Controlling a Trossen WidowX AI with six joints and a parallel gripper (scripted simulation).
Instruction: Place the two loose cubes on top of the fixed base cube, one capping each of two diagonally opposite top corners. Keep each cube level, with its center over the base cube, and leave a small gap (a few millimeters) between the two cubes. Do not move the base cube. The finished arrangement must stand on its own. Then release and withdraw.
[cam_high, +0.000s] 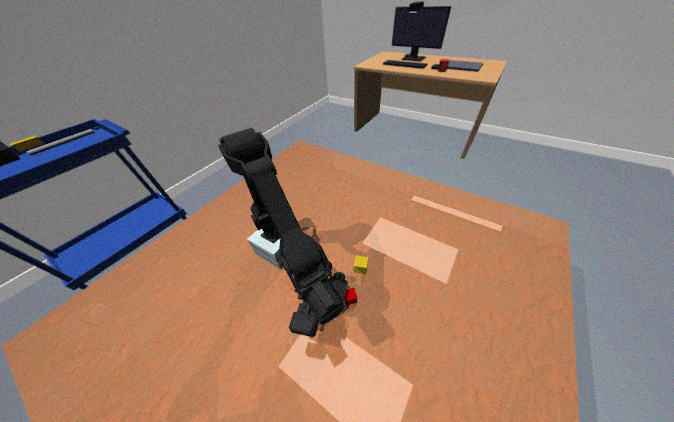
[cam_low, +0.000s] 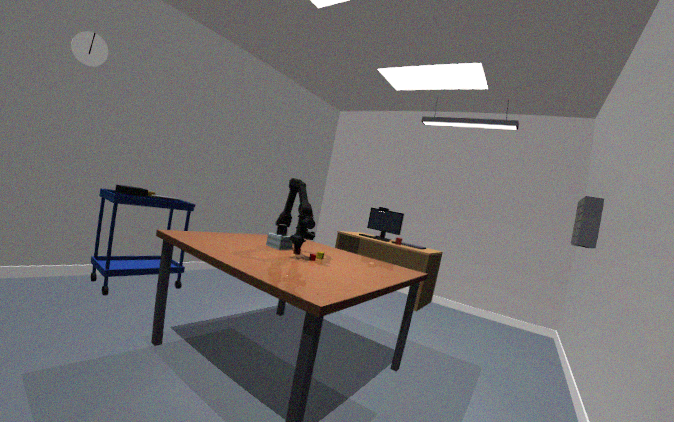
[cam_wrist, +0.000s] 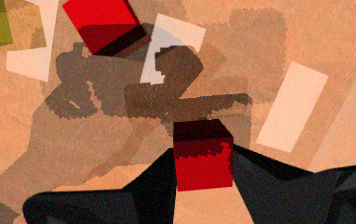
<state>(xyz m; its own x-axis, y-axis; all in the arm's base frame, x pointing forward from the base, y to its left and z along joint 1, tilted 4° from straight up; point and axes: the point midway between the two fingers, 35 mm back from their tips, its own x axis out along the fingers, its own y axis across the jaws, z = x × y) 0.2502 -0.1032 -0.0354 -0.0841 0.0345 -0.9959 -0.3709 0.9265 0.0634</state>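
The yellow cube is 19 cm to the left of my gripper tip, 4 cm ahead of it and 2 cm below it.
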